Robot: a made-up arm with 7 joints.
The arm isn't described. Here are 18 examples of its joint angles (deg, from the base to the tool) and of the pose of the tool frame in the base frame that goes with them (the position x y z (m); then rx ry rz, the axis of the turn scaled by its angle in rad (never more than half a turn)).
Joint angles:
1: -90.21 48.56 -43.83 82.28 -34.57 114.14 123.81
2: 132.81 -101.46 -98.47 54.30 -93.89 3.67 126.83
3: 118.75 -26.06 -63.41 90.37 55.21 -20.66 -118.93
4: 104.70 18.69 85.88 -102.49 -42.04 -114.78 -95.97
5: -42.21 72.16 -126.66 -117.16 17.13 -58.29 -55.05
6: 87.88 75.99 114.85 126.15 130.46 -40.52 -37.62
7: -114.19 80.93 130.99 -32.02 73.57 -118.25 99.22
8: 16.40 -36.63 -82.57 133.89 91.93 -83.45 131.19
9: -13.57 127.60 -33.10 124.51 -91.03 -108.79 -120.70
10: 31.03 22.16 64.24 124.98 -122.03 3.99 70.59
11: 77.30 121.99 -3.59 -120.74 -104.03 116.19 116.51
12: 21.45 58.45 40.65 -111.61 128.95 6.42 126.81
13: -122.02 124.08 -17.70 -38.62 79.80 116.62 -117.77
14: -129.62 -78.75 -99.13 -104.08 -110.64 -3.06 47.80
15: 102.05 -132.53 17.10 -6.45 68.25 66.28 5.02
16: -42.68 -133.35 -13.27 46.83 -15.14 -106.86 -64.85
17: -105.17 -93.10 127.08 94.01 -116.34 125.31 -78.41
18: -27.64 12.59 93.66 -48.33 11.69 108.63 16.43
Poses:
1: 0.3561 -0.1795 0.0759 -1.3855 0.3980 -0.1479
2: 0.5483 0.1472 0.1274 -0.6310 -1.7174 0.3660
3: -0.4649 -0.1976 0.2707 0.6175 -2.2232 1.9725
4: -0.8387 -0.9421 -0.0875 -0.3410 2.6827 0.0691
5: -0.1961 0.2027 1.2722 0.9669 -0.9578 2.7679
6: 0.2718 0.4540 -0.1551 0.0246 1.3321 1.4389
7: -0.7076 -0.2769 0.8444 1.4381 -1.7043 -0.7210
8: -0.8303 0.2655 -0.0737 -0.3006 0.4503 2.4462
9: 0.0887 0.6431 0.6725 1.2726 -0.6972 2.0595
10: -0.4849 0.7435 0.2417 -0.7178 -2.5588 -0.1026
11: 0.2258 0.6000 0.5751 0.3215 0.3691 1.4539
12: -0.1176 -0.0377 -0.5313 -0.5104 0.4969 0.2387
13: 0.2487 0.4871 0.0634 -0.7144 -1.1738 1.1080
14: -0.3276 -0.2609 0.0702 -0.8854 0.0579 1.8136
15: 0.2044 -0.2714 0.0300 0.6312 -1.9323 -0.6201
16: -0.0998 -0.0870 0.2200 0.0952 -2.8314 -1.1439
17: 0.2801 0.0908 1.3780 -2.3861 -0.7781 -1.2138
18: -0.2621 0.6590 0.7396 1.4581 -0.4388 1.7316
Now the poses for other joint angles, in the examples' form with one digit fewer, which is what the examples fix.
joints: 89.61 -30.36 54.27 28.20 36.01 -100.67 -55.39
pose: 0.460 0.381 -0.450 2.071 -0.170 1.166
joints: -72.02 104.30 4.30 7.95 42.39 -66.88 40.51
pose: -0.637 0.153 0.566 0.051 -0.877 1.415
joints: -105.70 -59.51 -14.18 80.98 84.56 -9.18 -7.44
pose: -0.275 0.353 0.573 -1.459 -2.036 0.170
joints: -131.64 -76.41 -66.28 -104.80 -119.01 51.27 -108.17
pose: -0.105 -0.426 0.122 1.854 1.275 -2.053
